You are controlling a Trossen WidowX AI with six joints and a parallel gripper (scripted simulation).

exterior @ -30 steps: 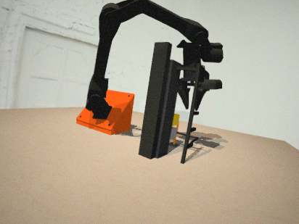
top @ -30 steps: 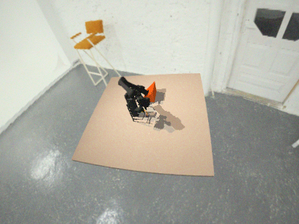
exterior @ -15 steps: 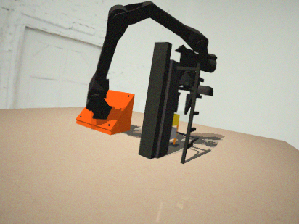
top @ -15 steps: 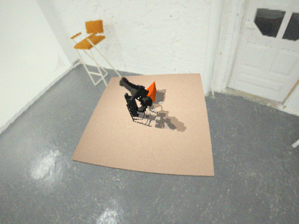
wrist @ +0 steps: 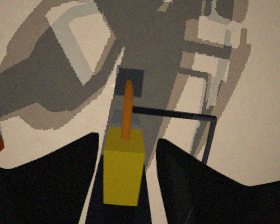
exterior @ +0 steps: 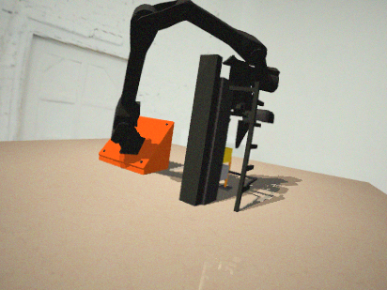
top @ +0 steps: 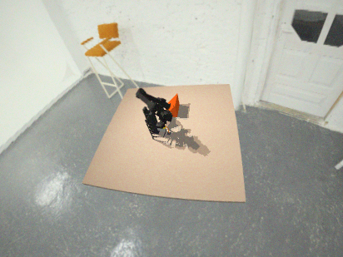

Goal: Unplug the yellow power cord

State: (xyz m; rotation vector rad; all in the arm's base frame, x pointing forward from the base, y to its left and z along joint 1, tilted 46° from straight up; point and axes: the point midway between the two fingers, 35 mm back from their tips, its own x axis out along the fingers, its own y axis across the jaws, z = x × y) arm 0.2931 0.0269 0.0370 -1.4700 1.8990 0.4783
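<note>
The yellow plug lies 10 mm behind my gripper tip, 50 mm to the right of it and 10 mm below it.
</note>
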